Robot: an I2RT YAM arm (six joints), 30 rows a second.
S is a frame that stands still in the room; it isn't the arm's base.
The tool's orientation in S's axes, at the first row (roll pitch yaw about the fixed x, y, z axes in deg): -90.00 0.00 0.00
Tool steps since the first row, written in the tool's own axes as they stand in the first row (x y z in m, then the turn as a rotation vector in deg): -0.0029 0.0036 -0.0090 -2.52 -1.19 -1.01; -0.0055 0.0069 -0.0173 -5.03 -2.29 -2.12; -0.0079 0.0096 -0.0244 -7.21 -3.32 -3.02; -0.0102 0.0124 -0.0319 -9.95 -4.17 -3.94
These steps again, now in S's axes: -0.0029 -0.0090 -0.0036 -2.52 -1.01 1.19; -0.0055 -0.0173 -0.0069 -5.03 -2.12 2.29; -0.0079 -0.0244 -0.0096 -7.21 -3.02 3.32; -0.0102 -0.0319 -0.0124 -9.95 -3.94 4.17
